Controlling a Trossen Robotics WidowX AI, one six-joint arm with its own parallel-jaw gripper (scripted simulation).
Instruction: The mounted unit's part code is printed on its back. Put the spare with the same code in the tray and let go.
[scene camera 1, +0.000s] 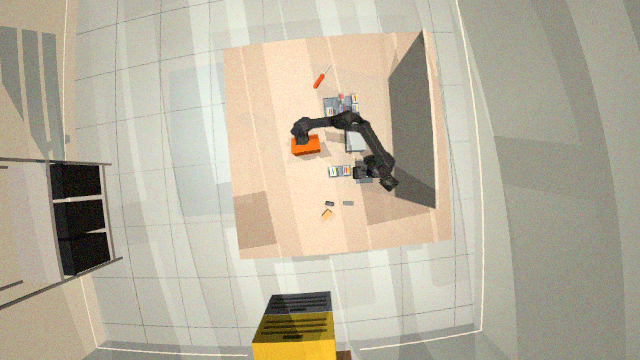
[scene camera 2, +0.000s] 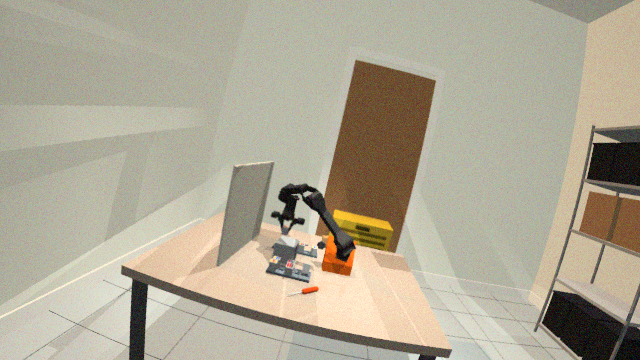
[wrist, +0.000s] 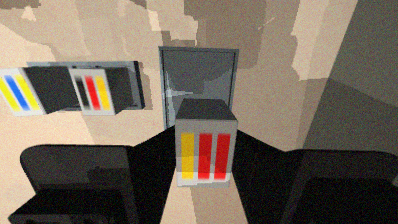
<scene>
My gripper (wrist: 202, 129) holds a grey spare. I also see a holder (wrist: 133, 67), a shallow grey tray (wrist: 185, 72) and a tall grey panel (scene camera 1: 414, 142).
The tall grey panel shows as well in scene camera 2 (scene camera 2: 249, 183) and in the wrist view (wrist: 349, 116).
</scene>
